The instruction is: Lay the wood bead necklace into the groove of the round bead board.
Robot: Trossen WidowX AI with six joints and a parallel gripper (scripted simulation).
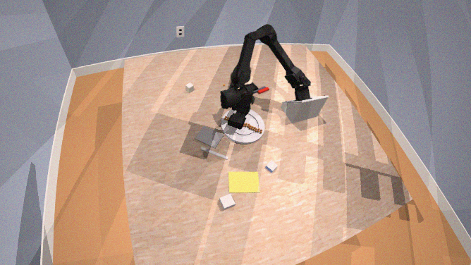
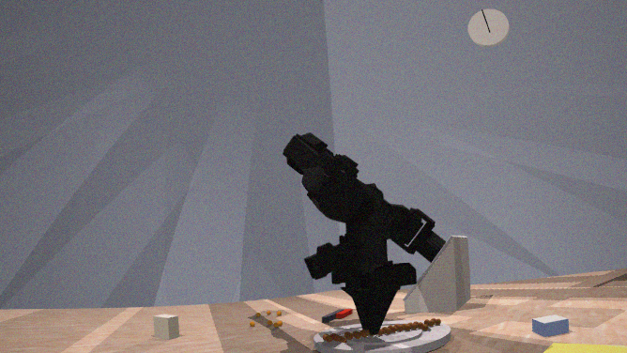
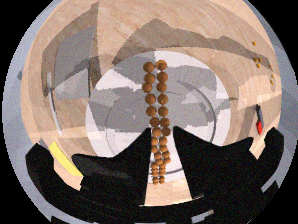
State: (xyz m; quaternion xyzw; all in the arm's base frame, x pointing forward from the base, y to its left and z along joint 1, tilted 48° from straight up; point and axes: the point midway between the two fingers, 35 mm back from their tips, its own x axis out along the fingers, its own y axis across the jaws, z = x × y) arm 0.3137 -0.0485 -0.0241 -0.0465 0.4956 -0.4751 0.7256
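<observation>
Right now my gripper tip is 15 cm short of the grey sheet, 3 cm to the right of it and 1 cm above it. The rest, counted from my gripper tip: blue block (25 cm to the left, 6 cm behind, 1 cm below); then stick (15 cm ahead, 12 cm to the left, 1 cm below); then red-tipped tool (19 cm to the right, 19 cm behind, 1 cm below).
</observation>
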